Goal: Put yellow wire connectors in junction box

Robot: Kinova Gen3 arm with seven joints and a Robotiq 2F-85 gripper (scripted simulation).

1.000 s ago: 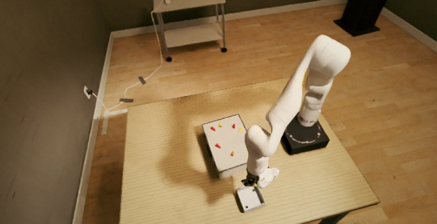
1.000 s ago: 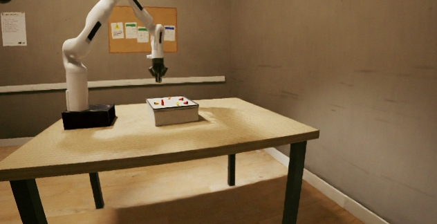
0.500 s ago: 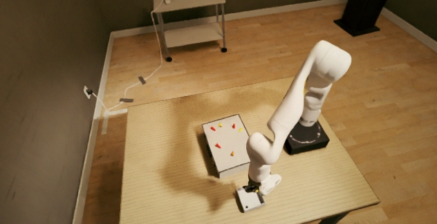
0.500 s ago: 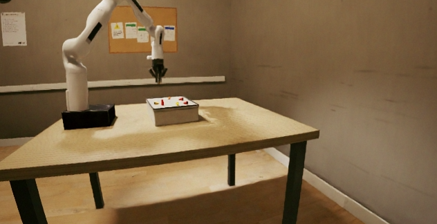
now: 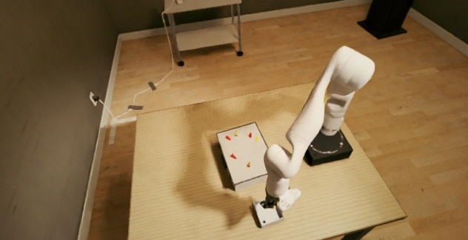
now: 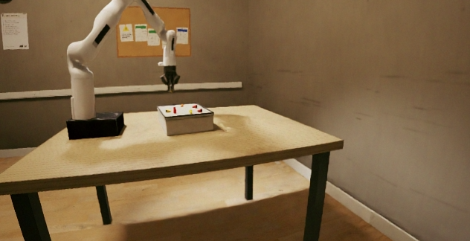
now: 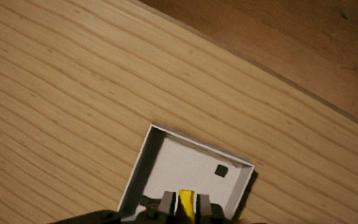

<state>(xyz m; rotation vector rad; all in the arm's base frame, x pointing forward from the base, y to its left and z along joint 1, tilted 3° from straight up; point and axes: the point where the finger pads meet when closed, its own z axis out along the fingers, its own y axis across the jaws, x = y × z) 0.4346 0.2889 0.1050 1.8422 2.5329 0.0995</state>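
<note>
Right now the orange connector is 220 mm to the right of my hand, 70 mm below it and 20 mm ahead of it. Also, from my hand: grey tool case 310 mm to the right, 100 mm below, 10 mm ahead.
</note>
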